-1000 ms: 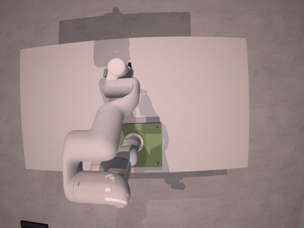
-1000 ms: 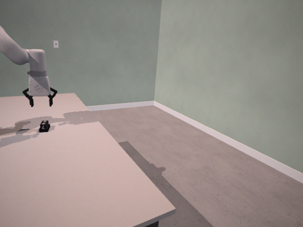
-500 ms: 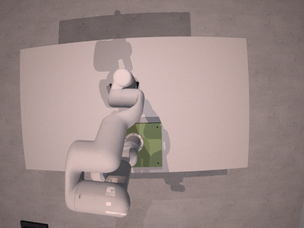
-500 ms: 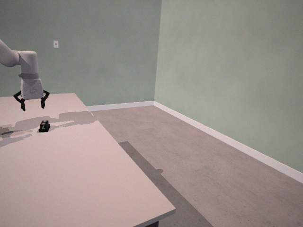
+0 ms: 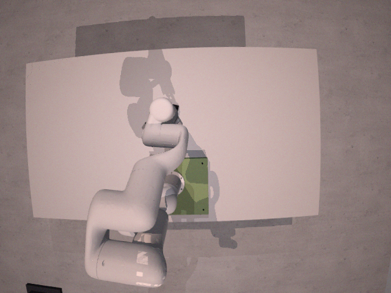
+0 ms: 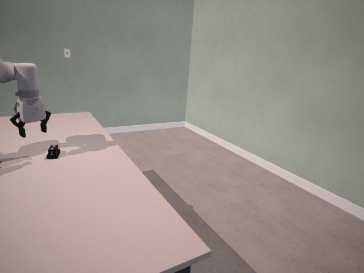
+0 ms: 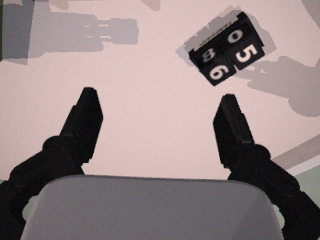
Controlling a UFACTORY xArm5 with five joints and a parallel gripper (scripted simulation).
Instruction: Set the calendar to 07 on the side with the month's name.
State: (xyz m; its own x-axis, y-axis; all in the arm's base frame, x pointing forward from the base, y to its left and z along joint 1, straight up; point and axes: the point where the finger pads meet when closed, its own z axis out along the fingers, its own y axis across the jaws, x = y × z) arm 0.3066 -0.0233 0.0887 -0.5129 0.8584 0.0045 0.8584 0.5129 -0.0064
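Now: the black cube 7 cm ahead of my hand, 1 cm to the left of it and 11 cm below it. Round my hand: black calendar tray: 7 cm ahead, 3 cm to the left, 12 cm below.
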